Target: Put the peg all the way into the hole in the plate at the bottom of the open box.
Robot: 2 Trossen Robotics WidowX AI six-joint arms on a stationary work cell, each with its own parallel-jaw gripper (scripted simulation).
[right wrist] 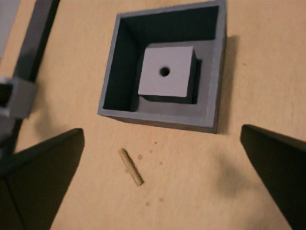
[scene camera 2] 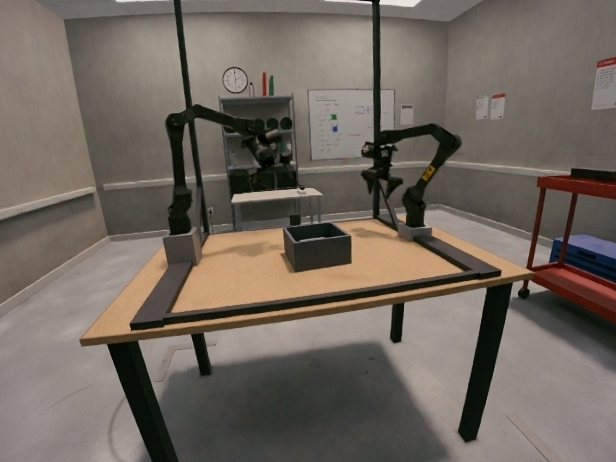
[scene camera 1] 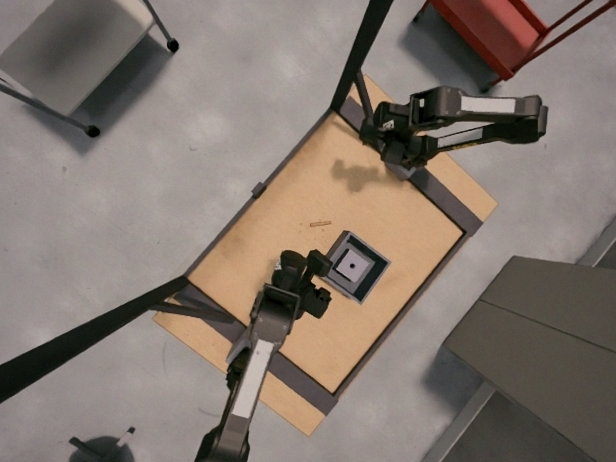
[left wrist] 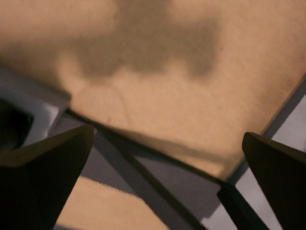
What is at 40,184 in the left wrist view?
The left gripper.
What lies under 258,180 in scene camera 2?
The right gripper.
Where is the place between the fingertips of the right gripper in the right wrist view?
162,133
